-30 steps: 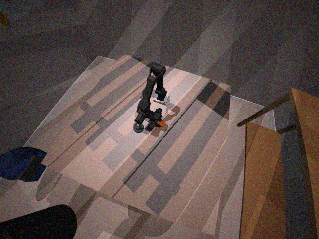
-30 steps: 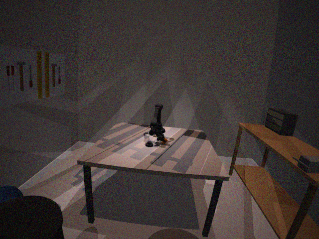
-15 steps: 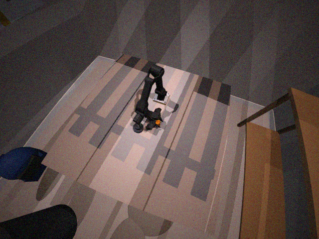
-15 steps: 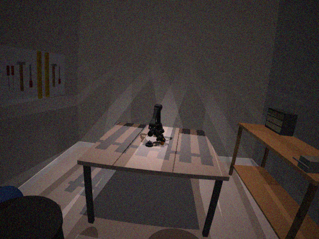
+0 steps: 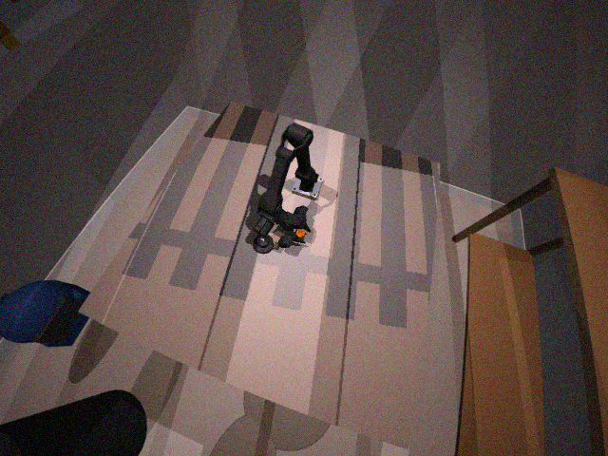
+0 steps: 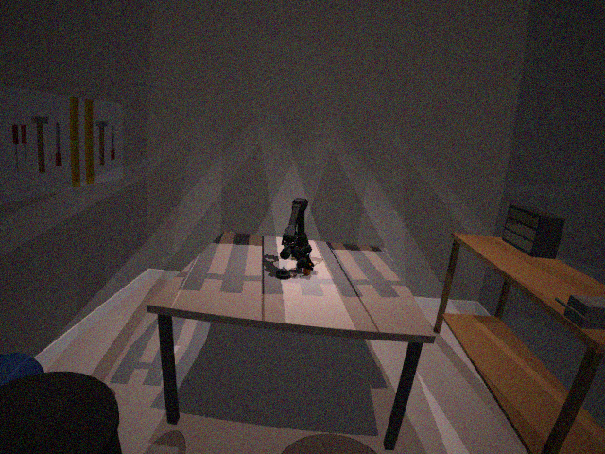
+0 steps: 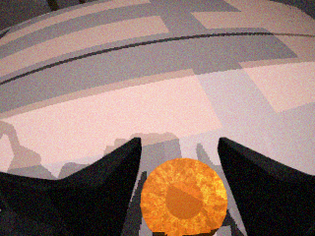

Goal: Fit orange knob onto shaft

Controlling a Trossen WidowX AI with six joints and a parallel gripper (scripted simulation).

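Right now my gripper tip is 4 cm to the left of the orange knob and 1 cm past it. Also, from my gripper tip: round dark pedestal 17 cm to the right, 6 cm ahead, 1 cm below.
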